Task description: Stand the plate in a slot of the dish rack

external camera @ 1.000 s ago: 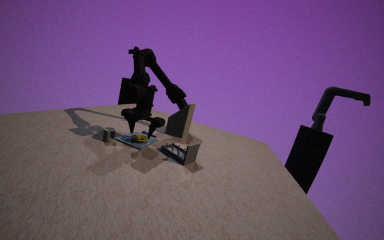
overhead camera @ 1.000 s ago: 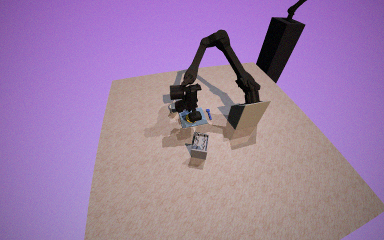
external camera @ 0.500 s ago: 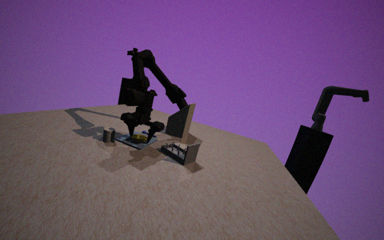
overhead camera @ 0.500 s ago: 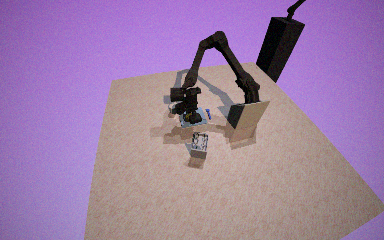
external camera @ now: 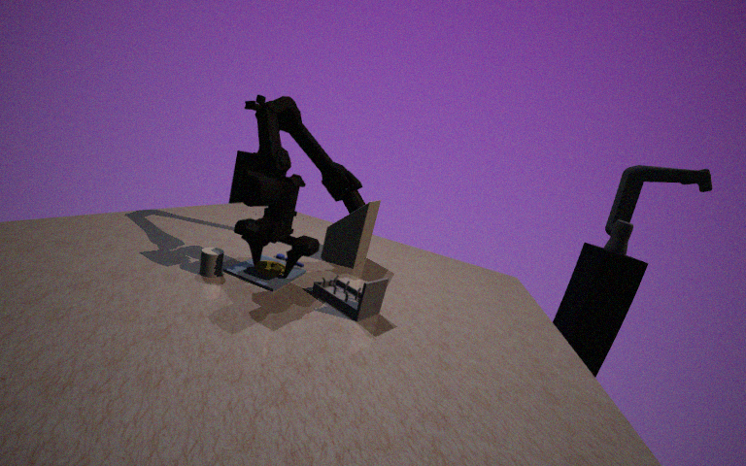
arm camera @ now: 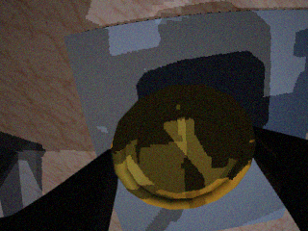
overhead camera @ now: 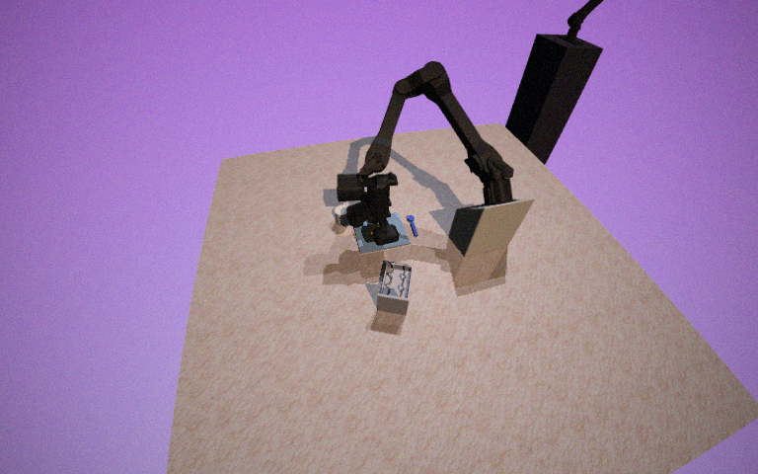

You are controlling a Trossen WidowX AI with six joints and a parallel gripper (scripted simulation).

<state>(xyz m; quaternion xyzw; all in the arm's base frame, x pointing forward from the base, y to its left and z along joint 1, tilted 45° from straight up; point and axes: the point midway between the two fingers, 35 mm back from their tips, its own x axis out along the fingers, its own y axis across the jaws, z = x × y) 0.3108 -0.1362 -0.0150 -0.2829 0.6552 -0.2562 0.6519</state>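
My gripper tip is 20 mm to the left of the blue mat and 10 mm past it. Round my gripper tip: blue spoon (120 mm behind, 20 mm to the right); then cup (90 mm to the right, 90 mm ahead, 20 mm above); then yellow plate (10 mm above).
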